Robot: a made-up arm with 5 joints.
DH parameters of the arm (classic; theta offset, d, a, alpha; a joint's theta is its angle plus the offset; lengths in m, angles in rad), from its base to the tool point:
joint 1: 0 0.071 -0.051 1.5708
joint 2: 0 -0.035 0.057 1.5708
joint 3: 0 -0.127 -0.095 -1.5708
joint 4: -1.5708 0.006 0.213 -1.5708
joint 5: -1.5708 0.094 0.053 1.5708
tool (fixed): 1.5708 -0.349 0 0
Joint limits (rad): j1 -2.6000..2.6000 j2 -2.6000..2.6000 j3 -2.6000..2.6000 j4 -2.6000..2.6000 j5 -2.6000..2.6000
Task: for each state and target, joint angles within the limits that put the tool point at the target. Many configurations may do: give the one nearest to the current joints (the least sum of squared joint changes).
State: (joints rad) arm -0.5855 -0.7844 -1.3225 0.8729 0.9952
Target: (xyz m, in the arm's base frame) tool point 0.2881 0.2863 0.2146
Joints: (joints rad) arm -1.0353 -0.9972 -1.2212 1.0739 1.2881
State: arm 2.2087 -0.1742 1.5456 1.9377 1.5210
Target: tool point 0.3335 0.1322 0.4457
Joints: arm 1.8839 0.1922 1.9897 1.8683 0.9200
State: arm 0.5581 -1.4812 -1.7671 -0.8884 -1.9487
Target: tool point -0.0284 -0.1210 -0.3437
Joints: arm 0.5773 -1.6067 -1.6450 -0.9623 -1.6602
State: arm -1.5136 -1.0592 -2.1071 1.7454 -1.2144
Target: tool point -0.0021 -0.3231 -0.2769
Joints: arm -1.8892 -1.3748 -1.6428 1.9628 -1.5042
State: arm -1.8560 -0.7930 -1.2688 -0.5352 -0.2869
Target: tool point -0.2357 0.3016 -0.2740
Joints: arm -1.8375 -0.7904 -1.2898 -0.5852 -0.2863
